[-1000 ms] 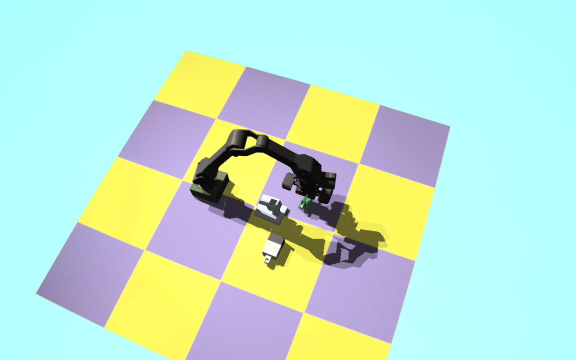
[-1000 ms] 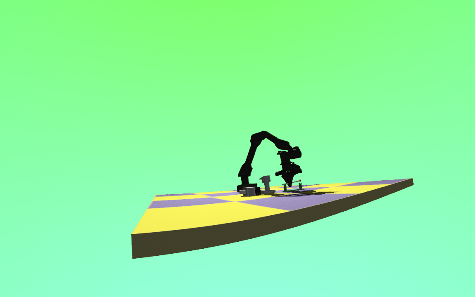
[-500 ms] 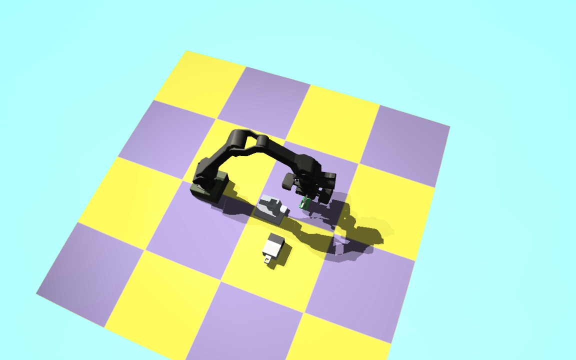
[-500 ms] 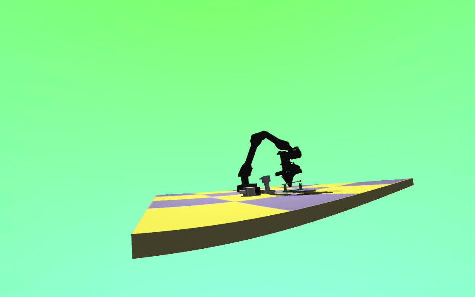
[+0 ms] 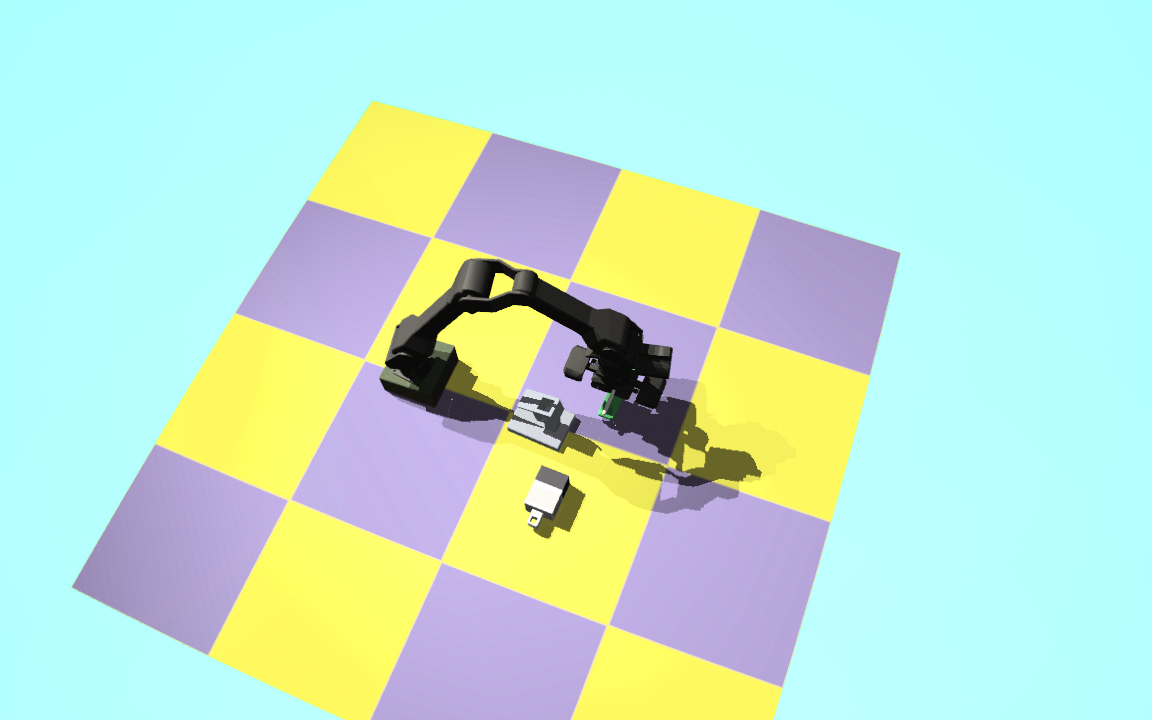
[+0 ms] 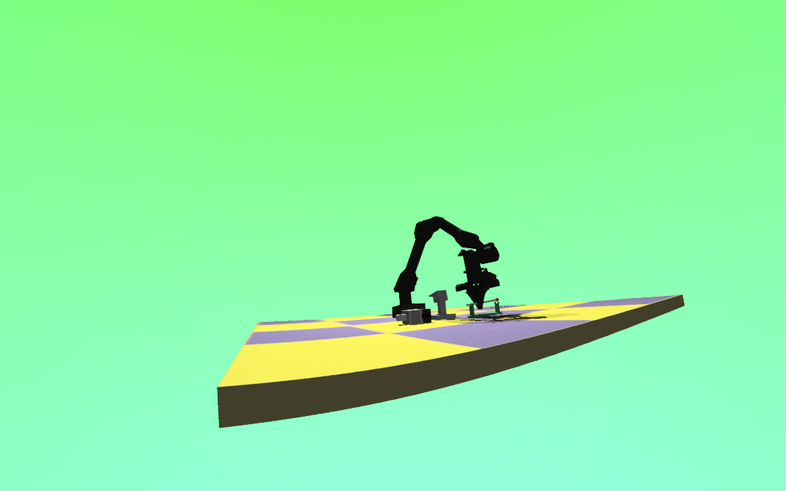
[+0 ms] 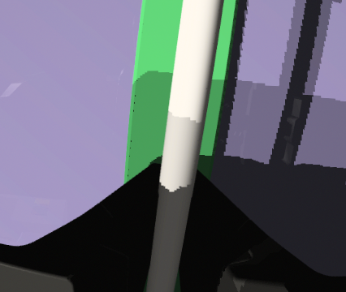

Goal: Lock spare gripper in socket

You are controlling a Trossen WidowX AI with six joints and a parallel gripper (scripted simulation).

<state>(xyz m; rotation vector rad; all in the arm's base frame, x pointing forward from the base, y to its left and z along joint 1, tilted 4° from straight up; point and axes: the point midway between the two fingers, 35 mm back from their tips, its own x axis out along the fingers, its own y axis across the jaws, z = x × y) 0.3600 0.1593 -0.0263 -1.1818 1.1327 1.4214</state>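
Now: gripper tip 2 cm to the right of the green cradle. Also, from my gripper tip: spare gripper 26 cm to the right; socket 9 cm behind, 12 cm to the right, 3 cm above.
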